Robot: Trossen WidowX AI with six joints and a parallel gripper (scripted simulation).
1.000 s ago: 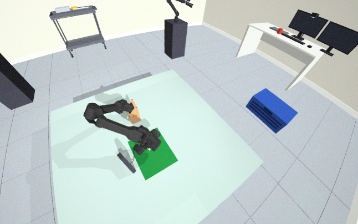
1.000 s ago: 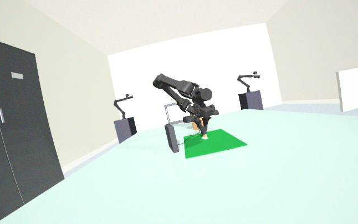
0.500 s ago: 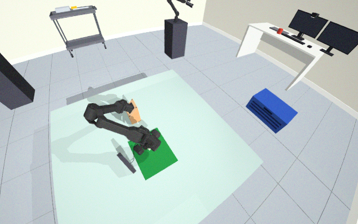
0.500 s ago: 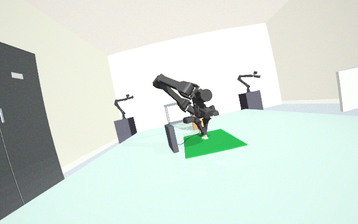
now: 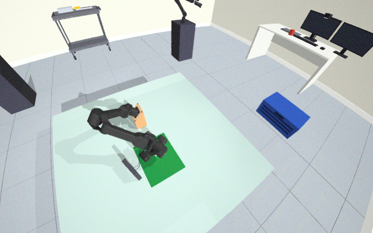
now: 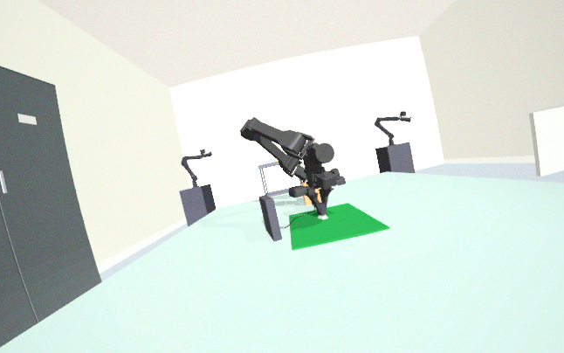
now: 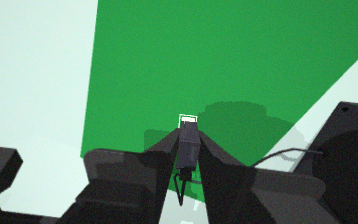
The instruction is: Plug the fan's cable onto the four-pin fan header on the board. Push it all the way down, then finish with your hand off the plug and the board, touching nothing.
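Now: gripper tip 40 mm above the green board, 20 mm short of it and 10 mm to the right of it. Also, from my gripper tip: dark plug 10 mm behind, 10 mm above; black fan 160 mm to the right, 40 mm ahead, 30 mm above.
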